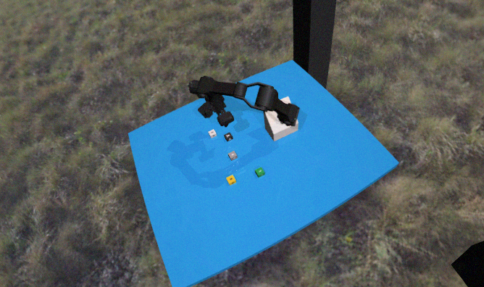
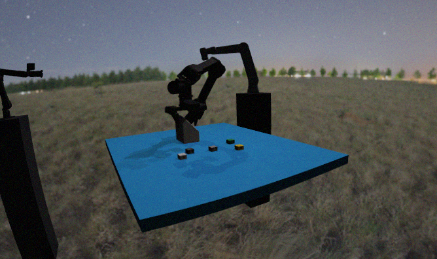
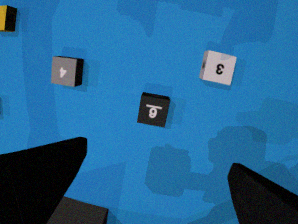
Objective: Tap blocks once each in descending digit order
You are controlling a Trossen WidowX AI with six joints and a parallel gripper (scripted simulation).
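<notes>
The yellow block lies 230 mm to the left of my gripper tip, 120 mm below it and 80 mm ahead of it. Round my gripper tip: white block: 120 mm below, 60 mm ahead, 50 mm to the right; then black block: 120 mm below, 10 mm to the left; then grey block: 120 mm to the left, 120 mm below, 20 mm ahead.
</notes>
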